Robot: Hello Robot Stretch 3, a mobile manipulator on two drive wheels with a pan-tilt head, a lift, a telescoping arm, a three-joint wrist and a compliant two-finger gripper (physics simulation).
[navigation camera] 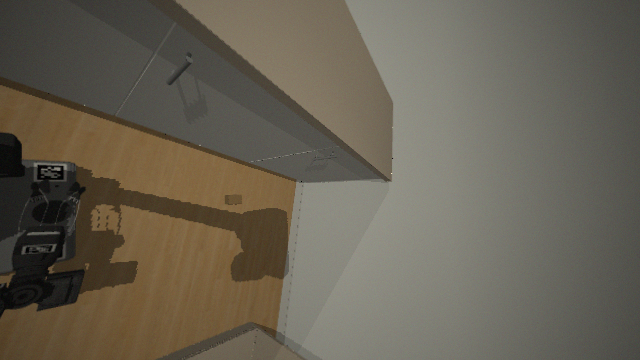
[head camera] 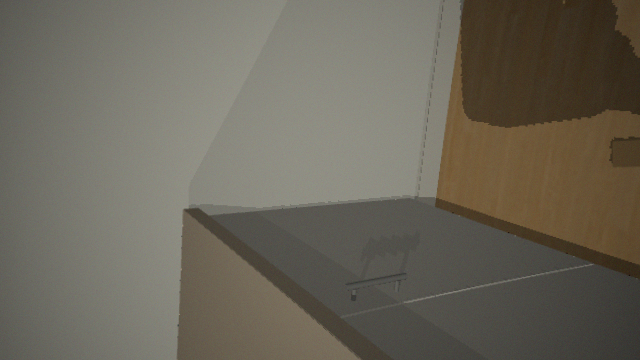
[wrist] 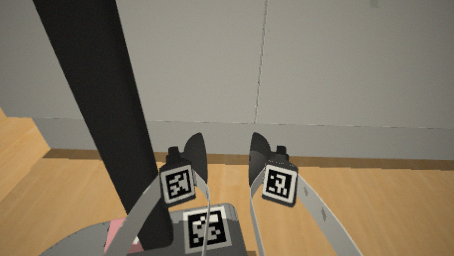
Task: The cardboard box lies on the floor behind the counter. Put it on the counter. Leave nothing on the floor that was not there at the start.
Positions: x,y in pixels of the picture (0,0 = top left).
Labels:
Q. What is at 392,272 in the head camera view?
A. A counter.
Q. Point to a counter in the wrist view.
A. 355,86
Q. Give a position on a counter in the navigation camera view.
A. At 300,95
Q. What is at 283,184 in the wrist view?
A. The gripper.

